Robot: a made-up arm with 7 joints.
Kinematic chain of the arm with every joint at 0, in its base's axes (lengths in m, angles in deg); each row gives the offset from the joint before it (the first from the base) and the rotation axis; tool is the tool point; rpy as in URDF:
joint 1: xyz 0 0 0.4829 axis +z
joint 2: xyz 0 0 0 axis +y
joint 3: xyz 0 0 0.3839 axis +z
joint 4: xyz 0.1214 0 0 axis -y
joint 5: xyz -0.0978 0 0.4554 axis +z
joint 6: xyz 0 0 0 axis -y
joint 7: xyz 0.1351 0 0 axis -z
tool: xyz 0 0 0 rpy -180 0 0
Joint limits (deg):
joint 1: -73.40..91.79
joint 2: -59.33..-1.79
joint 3: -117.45..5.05
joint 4: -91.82..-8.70
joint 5: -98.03..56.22
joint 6: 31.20..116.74
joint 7: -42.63..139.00
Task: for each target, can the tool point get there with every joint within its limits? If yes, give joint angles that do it. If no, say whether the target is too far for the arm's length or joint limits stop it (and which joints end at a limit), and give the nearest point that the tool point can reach.
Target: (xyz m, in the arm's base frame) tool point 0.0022 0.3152 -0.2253
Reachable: no: joint limits stop it (at a limit: joint 1, joint 2, joint 3, joint 4, joint 6) | nearest point -0.6623 0.3563 0.3578 | short by 0.885 m
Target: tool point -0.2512 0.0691 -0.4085
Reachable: no: joint limits stop it (at a limit: joint 2, joint 3, joint 4, joint 6) | nearest point -0.7167 0.1971 0.3611 | short by 0.908 m
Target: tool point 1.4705 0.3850 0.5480
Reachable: no: too far | nearest point 0.6807 0.1660 0.9005 | short by 0.892 m
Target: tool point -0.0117 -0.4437 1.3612
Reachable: yes | joints 56.96 -32.75 -55.98 -20.30 0.23 67.08 -21.30
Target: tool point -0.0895 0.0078 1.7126
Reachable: no: too far | nearest point -0.0728 0.0063 1.4838 | short by 0.229 m
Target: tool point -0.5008 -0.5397 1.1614
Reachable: yes | joints 24.37 -54.55 -61.14 -29.59 -42.97 91.08 15.88
